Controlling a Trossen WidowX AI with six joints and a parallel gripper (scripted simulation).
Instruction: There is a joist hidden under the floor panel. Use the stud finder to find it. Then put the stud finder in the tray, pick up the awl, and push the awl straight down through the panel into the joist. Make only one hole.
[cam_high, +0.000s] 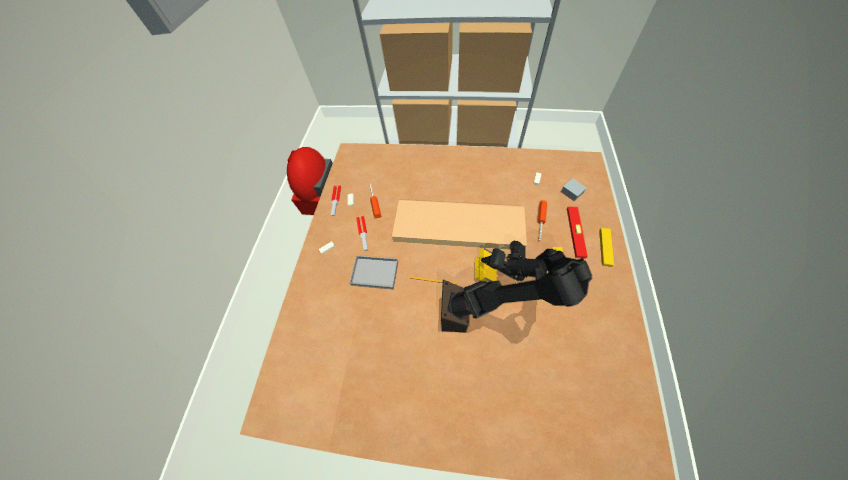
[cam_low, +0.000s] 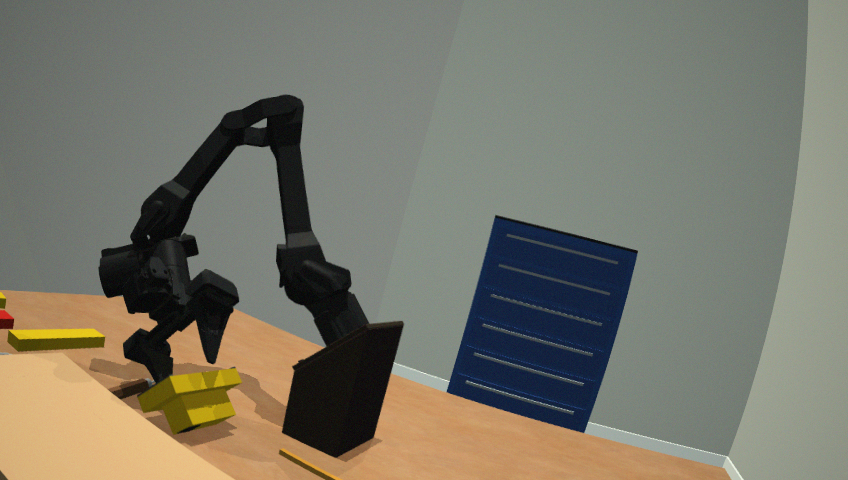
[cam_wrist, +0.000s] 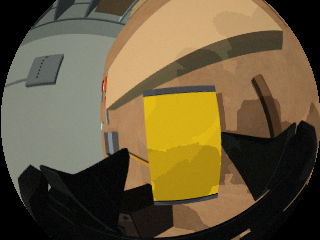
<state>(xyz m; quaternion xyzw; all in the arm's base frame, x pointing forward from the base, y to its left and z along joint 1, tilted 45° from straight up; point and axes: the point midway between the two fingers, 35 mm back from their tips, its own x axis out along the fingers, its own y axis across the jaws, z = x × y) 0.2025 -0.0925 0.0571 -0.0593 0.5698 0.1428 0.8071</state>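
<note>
The yellow stud finder is 40 mm below my gripper tip and 20 mm to the left of it. The rest, counted from my gripper tip: red level (330 mm to the right, 240 mm ahead, 40 mm below); then awl (100 mm to the right, 50 mm below); then grey tray (410 mm to the left, 110 mm behind, 50 mm below).
</note>
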